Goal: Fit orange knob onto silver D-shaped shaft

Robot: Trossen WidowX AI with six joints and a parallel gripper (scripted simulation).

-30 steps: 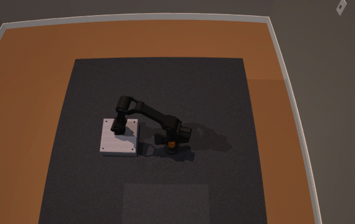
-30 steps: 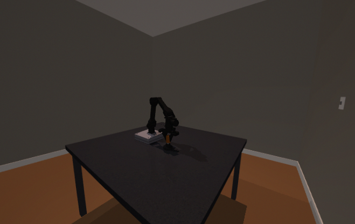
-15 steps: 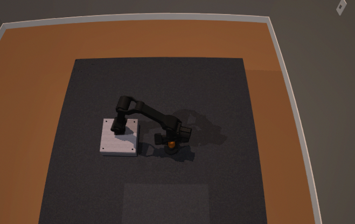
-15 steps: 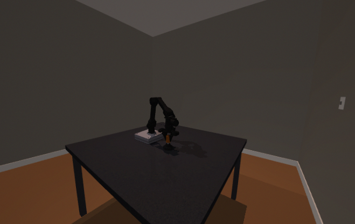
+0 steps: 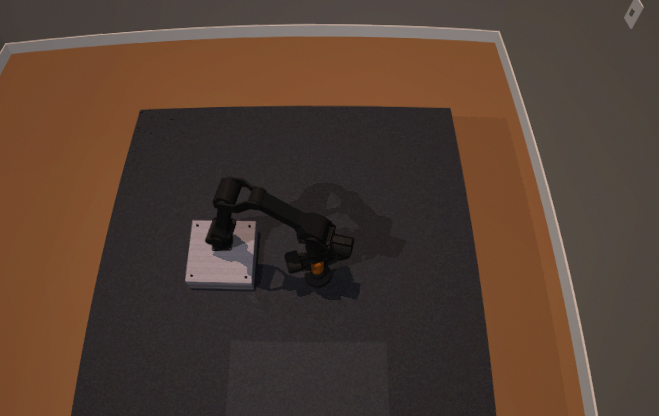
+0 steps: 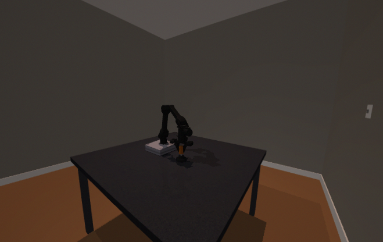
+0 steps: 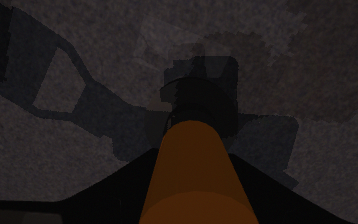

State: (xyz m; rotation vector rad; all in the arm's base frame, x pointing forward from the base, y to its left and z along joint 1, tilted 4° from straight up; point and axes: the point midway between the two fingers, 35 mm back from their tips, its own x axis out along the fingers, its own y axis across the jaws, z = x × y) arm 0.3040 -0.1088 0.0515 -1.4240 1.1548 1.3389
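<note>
My gripper tip is 40 mm above the round pedestal with shaft. Also, from my gripper tip: orange knob (30 mm above).
</note>
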